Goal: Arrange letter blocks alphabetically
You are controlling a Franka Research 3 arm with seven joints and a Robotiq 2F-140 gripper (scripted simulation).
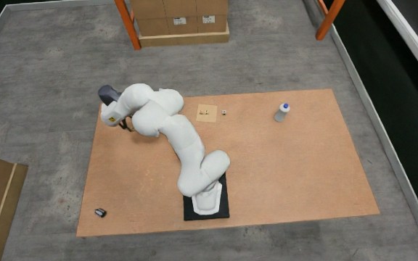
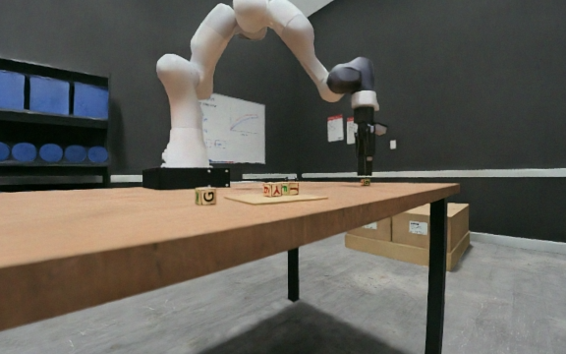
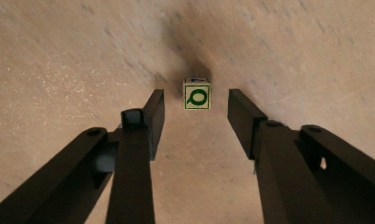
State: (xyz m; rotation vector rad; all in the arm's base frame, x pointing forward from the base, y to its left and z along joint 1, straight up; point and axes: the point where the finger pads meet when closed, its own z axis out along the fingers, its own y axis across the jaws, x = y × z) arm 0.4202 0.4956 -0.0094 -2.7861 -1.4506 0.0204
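The block is 50 mm below my hand. Also, from my hand: pale yellow mat: 510 mm to the right, 120 mm ahead, 60 mm below; then white bottle: 1030 mm to the right, 60 mm ahead, 10 mm above; then black object: 540 mm behind, 140 mm to the left, 50 mm below.
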